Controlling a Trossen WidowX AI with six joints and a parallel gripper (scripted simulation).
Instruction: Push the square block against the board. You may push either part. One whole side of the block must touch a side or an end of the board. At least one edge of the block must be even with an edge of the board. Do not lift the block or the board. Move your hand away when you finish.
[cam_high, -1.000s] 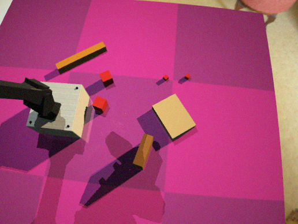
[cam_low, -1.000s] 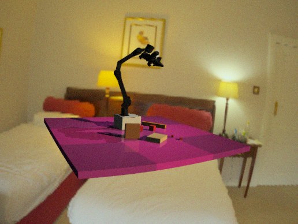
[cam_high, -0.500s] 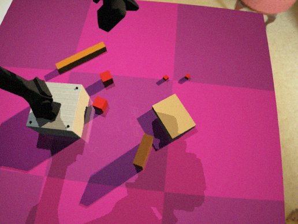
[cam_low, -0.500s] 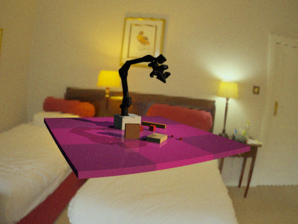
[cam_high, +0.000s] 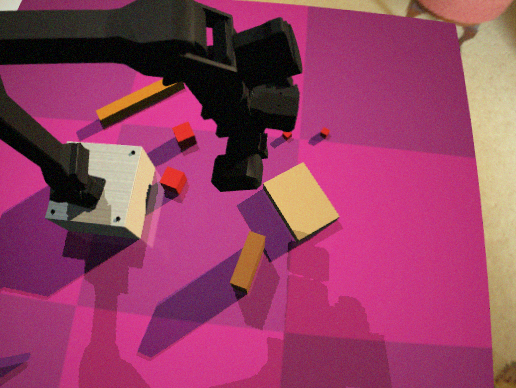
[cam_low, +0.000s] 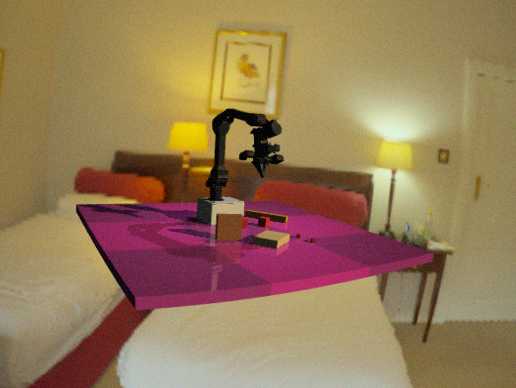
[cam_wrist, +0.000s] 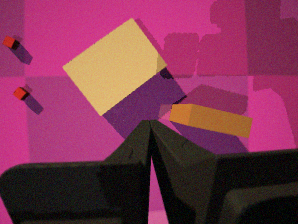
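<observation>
My gripper tip is now 130 mm to the left of the orange-brown square block and 200 mm above it. Round my gripper tip: tan flat board 80 mm ahead, 30 mm to the left, 240 mm below; long orange bar 360 mm behind, 190 mm to the left, 240 mm below.
</observation>
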